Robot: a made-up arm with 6 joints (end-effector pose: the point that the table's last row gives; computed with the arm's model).
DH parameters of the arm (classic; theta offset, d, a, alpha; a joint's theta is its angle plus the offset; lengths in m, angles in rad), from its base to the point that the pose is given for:
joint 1: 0 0.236 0 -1.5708
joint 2: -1.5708 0 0.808 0
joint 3: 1.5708 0.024 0 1.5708
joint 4: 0 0.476 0 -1.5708
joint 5: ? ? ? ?
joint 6: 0 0.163 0 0
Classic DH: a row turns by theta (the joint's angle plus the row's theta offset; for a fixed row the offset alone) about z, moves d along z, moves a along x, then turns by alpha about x.
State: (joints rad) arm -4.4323 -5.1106 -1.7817 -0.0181 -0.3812 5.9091
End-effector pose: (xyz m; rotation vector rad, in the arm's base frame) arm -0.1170 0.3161 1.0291 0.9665 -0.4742 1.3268
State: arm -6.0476 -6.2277 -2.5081 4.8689 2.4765 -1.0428
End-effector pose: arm -0.1656 -0.1172 0.7843 0.6653 0.5179 0.3461
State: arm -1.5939 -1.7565 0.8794 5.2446 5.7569 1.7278
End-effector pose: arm 0.1244 1.2925 0.4493 -1.2635 -0.0800 -0.9894
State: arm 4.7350 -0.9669 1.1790 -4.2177 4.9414 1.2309
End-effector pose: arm -0.1266 0.4807 1.1805 -0.3860 -1.5356 1.2834
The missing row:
joint 5: 0 0 0 1.5708
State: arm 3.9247 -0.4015 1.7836 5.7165 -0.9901 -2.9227
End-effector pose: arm -0.0860 -0.2227 1.1987 0.6280 -0.2242 0.7518
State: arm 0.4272 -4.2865 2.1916 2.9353 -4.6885 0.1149
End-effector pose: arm 0.3466 0.2208 -0.4722 -2.6791 -0.4952 -0.6616
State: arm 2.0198 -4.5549 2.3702 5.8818 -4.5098 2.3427
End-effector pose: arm -0.1178 0.3329 -0.0259 -0.3420 0.5229 -1.7067
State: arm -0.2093 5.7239 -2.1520 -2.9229 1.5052 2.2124
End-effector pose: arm -0.4791 0.0902 0.4123 -0.6200 2.0962 -0.8937
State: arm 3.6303 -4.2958 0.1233 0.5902 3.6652 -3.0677
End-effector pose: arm -0.9468 -0.4792 -0.2050 -0.5070 0.3928 0.1180
